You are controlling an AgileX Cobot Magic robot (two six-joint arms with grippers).
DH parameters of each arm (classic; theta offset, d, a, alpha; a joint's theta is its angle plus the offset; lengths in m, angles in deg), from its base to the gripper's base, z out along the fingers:
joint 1: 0 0.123 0 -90
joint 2: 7.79 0 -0.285 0
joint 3: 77.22 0 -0.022 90
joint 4: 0 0.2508 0 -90
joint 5: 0 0 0.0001 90
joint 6: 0 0.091 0 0
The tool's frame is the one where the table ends.
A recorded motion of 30 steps. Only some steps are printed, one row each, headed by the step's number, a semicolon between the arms.
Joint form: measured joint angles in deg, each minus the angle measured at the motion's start. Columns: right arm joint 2, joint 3, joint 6, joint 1, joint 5, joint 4; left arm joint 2, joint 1, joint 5, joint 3, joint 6, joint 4.
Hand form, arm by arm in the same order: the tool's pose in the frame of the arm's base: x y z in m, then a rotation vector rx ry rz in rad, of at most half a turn. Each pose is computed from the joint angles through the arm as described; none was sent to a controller.
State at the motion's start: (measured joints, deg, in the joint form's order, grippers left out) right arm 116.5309 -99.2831 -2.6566 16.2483 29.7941 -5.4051; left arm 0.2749 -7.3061 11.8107 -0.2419 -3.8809 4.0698
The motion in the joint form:
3: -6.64 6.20 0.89 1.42 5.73 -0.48; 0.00 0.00 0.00 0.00 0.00 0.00
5: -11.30 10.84 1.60 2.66 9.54 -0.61; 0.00 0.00 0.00 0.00 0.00 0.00
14: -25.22 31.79 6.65 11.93 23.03 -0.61; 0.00 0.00 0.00 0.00 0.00 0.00
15: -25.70 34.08 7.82 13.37 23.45 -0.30; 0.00 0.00 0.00 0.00 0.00 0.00
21: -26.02 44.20 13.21 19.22 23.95 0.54; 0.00 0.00 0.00 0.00 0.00 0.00
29: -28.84 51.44 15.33 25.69 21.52 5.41; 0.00 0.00 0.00 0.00 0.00 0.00
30: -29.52 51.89 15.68 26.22 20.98 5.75; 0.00 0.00 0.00 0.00 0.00 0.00
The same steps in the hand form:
3: 0.4247 0.1296 0.2788 -0.4748 2.3452 0.0197; 0.0558 -0.0058 0.1957 0.0984 1.6877 -0.0820
5: 0.3979 0.1299 0.2850 -0.4958 2.4074 0.0189; 0.0558 -0.0058 0.1957 0.0984 1.6877 -0.0820
14: 0.2841 0.1436 0.2583 -0.6567 2.7306 -0.0011; 0.0558 -0.0058 0.1957 0.0984 1.6877 -0.0820
15: 0.2735 0.1471 0.2499 -0.6701 2.7672 0.0006; 0.0558 -0.0058 0.1957 0.0984 1.6877 -0.0820
21: 0.2299 0.1561 0.2066 -0.7203 2.9331 -0.0388; 0.0558 -0.0058 0.1957 0.0984 1.6877 -0.0820
29: 0.1871 0.1681 0.1906 -0.7785 2.9820 0.0473; 0.0558 -0.0058 0.1957 0.0984 1.6877 -0.0820
30: 0.1841 0.1691 0.1919 -0.7754 2.9727 0.0640; 0.0558 -0.0058 0.1957 0.0984 1.6877 -0.0820

